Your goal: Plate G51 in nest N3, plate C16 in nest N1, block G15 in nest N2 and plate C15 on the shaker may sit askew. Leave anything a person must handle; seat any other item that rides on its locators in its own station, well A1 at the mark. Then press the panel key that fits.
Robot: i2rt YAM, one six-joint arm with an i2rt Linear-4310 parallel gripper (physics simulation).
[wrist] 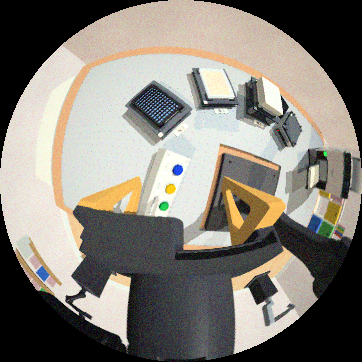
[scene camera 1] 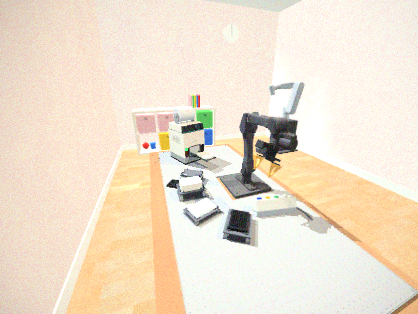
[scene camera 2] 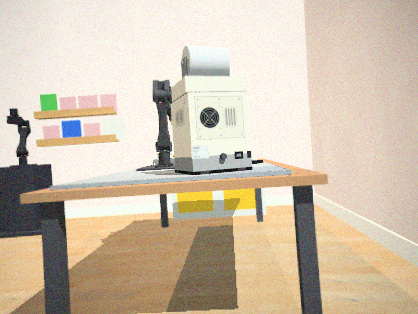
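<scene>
My gripper point(scene camera 1: 265, 166) point(wrist: 181, 180) is open and empty, above the table by the key panel point(scene camera 1: 276, 205) point(wrist: 156, 175). The panel has blue point(wrist: 177, 170), yellow point(wrist: 170, 189) and green point(wrist: 163, 206) keys. The black plate point(scene camera 1: 239, 219) point(wrist: 157, 103) lies on nest N3. The pale plate point(scene camera 1: 202, 206) point(wrist: 216, 83) lies on nest N1. The tall white block point(scene camera 1: 190, 183) point(wrist: 270, 95) stands on nest N2. The shaker point(scene camera 1: 193, 173) point(wrist: 291, 128) shows a flat dark top; whether that is a plate I cannot tell. Exact seating and well marks are too small to read.
A dark item point(scene camera 1: 172, 184) lies beside the shaker, partly hidden behind N2 in the wrist view. A cream machine point(scene camera 1: 185, 140) point(scene camera 2: 214, 120) point(wrist: 338, 172) with a roll on top stands at the far end; a pale plate point(wrist: 313, 176) is at its opening. The arm's dark base plate point(scene camera 1: 245, 184) point(wrist: 250, 172) is beside the panel.
</scene>
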